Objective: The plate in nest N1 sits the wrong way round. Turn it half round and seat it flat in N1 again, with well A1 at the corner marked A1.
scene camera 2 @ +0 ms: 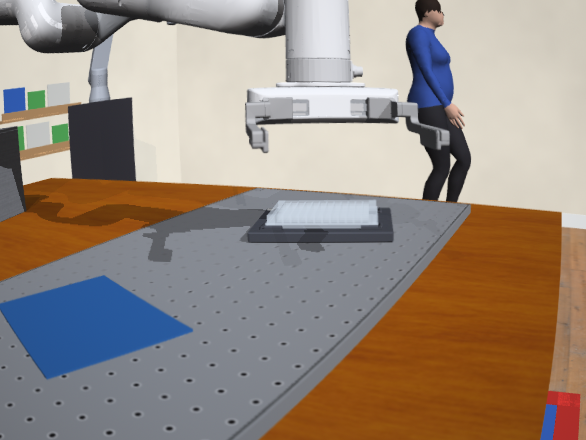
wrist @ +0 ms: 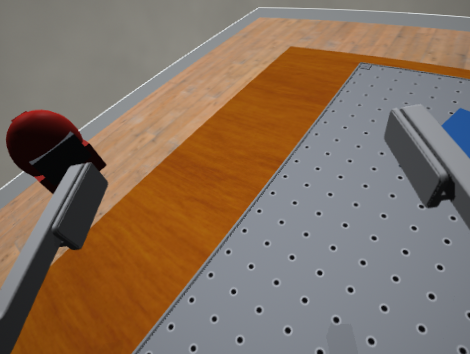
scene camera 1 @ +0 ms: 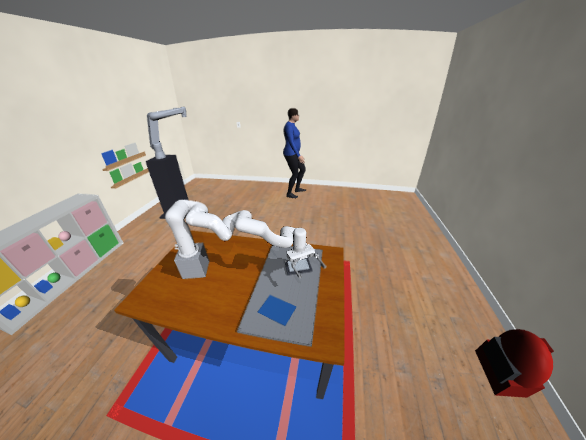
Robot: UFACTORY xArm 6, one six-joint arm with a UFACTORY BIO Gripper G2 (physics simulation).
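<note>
A clear, ribbed well plate (scene camera 1: 299,266) (scene camera 2: 322,213) lies in the dark nest (scene camera 1: 290,272) (scene camera 2: 280,236) near the back of the grey perforated board. In scene camera 2 it looks level, with its top above the nest's rim. The corner mark A1 and well A1 cannot be made out, and plate and nest do not show in the wrist view. My gripper (scene camera 1: 312,271) (scene camera 2: 353,142) (wrist: 250,180) is open and empty, high above the nest. In scene camera 2 its fingers straddle the plate's width from above, shifted somewhat to the right, well apart from it.
A flat blue square (scene camera 1: 277,310) (scene camera 2: 95,325) (wrist: 457,130) lies on the perforated board (scene camera 1: 295,290) (scene camera 2: 250,300) (wrist: 300,210), towards its front. The board lies on a wooden table (scene camera 1: 200,300). A person (scene camera 1: 292,140) (scene camera 2: 430,65) stands beyond the table. A red and black object (scene camera 1: 525,357) (wrist: 42,142) is off to the side.
</note>
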